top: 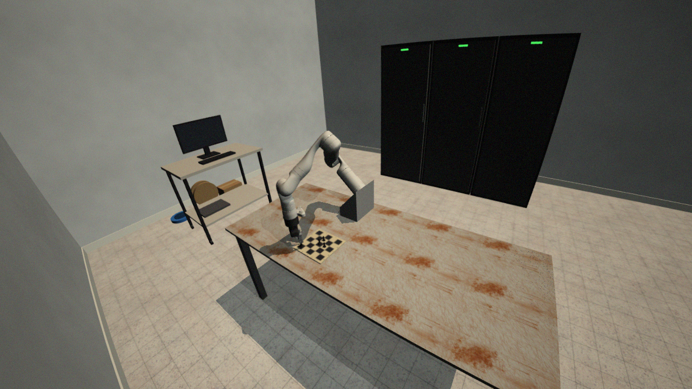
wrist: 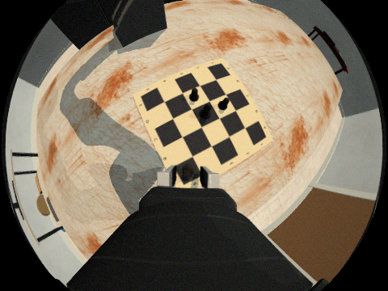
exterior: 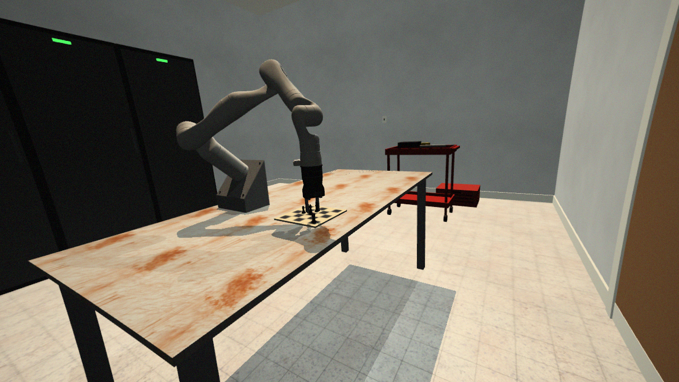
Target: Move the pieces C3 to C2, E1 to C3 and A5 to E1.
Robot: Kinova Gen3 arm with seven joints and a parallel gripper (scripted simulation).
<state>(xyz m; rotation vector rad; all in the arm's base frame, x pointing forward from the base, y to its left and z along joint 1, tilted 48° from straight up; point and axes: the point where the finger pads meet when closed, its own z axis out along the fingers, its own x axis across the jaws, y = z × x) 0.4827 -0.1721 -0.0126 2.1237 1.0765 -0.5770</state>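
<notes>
Right now the black piece is 40 mm below my hand. Round my hand: chessboard (80 mm to the left, 70 mm behind, 60 mm below).
</notes>
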